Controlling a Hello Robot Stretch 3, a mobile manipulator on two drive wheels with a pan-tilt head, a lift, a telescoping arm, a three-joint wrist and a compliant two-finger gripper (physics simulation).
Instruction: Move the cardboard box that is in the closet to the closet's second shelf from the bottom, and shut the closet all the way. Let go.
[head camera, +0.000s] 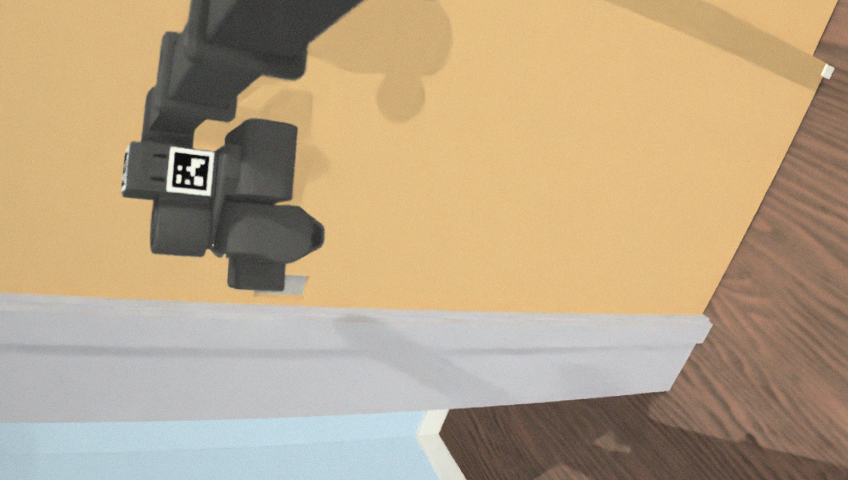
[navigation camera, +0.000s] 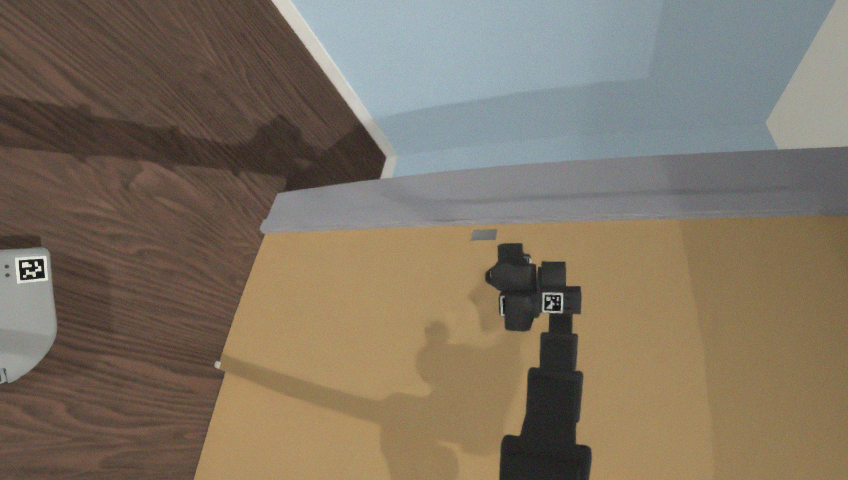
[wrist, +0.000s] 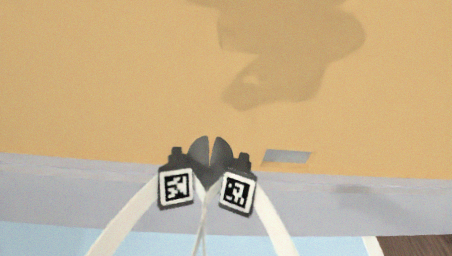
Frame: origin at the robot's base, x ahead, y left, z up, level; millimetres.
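Seen in the pictures: gripper, fingertip midpoint: (wrist: 210, 155).
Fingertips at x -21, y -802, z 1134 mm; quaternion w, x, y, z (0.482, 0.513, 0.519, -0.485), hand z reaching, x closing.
Note:
A point is followed by its place in that frame.
The closet's tan door panel (head camera: 535, 178) @(x -160, y -853, z 637 mm) (navigation camera: 333, 285) @(x -127, y -872, z 503 mm) (wrist: 100, 75) @(x -69, y -905, z 1258 mm) fills much of each view. Its small grey recessed handle (head camera: 296, 284) @(x 30, y -974, z 979 mm) (navigation camera: 483, 234) @(x 33, y -976, z 1002 mm) (wrist: 286, 156) @(x 33, y -976, z 1003 mm) lies near the grey frame edge. In the wrist view my gripper (wrist: 210, 155) @(x -21, y -801, z 1133 mm) has its fingertips almost together, with a thin gap and nothing held. It is left of the handle, close to the panel's edge by the frame; contact cannot be told. In the head and navigation views my wrist hides the fingers. The cardboard box and the shelves do not show. I cannot tell whether the closet is fully shut.
A grey frame (head camera: 238, 380) @(x 183, y -1029, z 1044 mm) (navigation camera: 595, 184) @(x 169, y -1021, z 1335 mm) (wrist: 75, 197) @(x 146, y -1007, z 1347 mm) runs along the panel's edge. Beyond it is a light blue wall (head camera: 178, 455) @(x 619, y -2100, z 945 mm) (navigation camera: 535, 59) @(x 892, y -1623, z 1156 mm) (wrist: 175, 245) @(x 831, y -1728, z 1222 mm). Brown wood floor (head camera: 785, 267) @(x -52, y -779, z 0 mm) (navigation camera: 148, 237) @(x 65, y -472, z 0 mm) lies beside the closet. My grey base (navigation camera: 23, 321) @(x -122, y -104, z 160 mm) shows at the navigation view's left edge.

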